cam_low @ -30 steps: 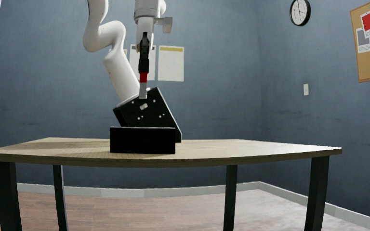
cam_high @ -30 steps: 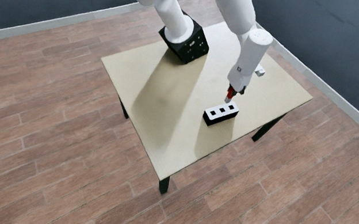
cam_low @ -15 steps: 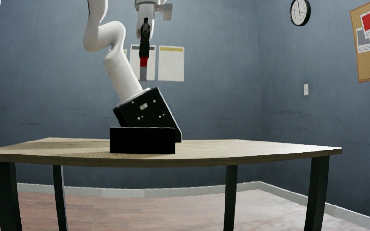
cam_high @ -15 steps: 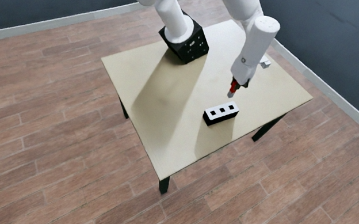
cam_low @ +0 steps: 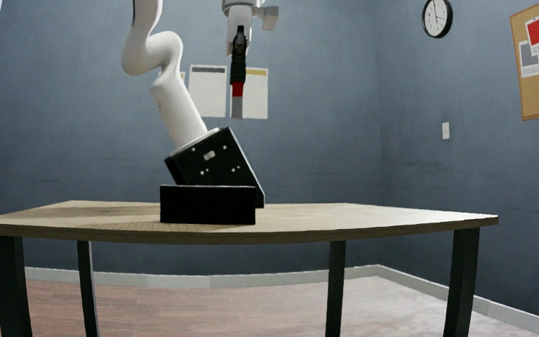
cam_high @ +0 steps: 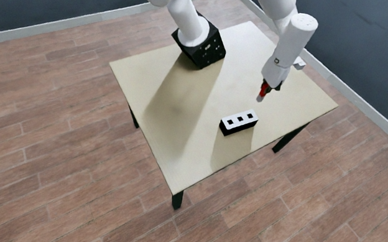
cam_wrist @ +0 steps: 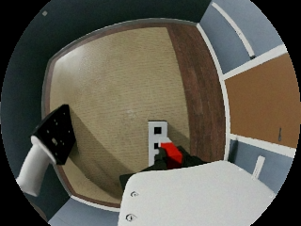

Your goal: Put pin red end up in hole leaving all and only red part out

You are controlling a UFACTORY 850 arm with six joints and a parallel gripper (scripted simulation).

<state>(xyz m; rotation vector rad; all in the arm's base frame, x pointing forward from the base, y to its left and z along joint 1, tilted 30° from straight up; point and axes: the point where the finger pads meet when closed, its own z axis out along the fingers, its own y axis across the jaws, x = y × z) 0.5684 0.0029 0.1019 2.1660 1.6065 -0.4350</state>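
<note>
Right now the black block is 270 mm below my hand, 60 mm to the right of it and 20 mm behind it. Round my hand: pin 20 mm below.
</note>
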